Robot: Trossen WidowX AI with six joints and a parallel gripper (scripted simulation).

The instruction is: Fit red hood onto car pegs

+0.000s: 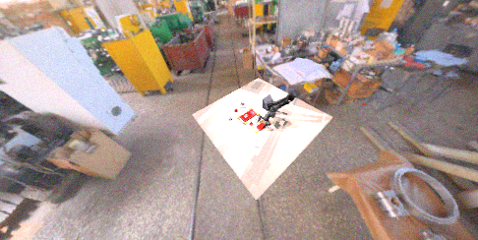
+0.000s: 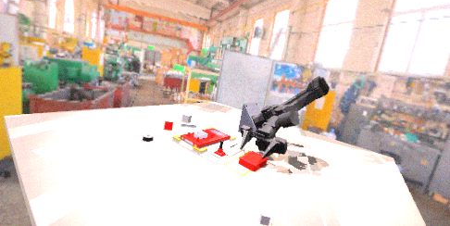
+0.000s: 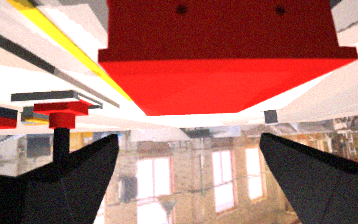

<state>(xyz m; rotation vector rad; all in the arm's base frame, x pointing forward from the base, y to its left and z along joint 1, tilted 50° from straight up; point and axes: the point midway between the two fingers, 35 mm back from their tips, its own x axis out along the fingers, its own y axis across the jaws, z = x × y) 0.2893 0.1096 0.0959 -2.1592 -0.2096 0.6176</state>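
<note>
The red hood lies 30 mm below my gripper tip, 20 mm behind it and 10 mm to the left of it.
</note>
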